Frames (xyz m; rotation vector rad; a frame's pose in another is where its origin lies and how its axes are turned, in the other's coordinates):
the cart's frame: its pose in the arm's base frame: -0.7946 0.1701 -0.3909 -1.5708 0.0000 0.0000
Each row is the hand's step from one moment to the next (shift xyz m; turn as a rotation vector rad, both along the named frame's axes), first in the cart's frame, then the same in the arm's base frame.
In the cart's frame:
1: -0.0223 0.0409 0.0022 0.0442 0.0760 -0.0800
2: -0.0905 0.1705 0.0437 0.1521 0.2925 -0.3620
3: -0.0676 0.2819 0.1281 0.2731 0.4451 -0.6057
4: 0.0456 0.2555 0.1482 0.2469 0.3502 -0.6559
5: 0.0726 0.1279 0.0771 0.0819 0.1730 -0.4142
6: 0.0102 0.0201 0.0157 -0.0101 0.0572 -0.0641
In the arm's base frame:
1: -0.0223 0.0022 -0.0409 0.0442 -0.0800 -0.0760
2: -0.0905 0.0437 -0.1705 0.1521 -0.3620 -0.2925
3: -0.0676 0.1281 -0.2819 0.2731 -0.6057 -0.4451
4: 0.0456 0.1482 -0.2555 0.2469 -0.6559 -0.3502
5: 0.0726 0.0771 -0.1279 0.0819 -0.4142 -0.1730
6: 0.0102 0.0157 -0.0201 -0.0101 -0.0641 -0.0572

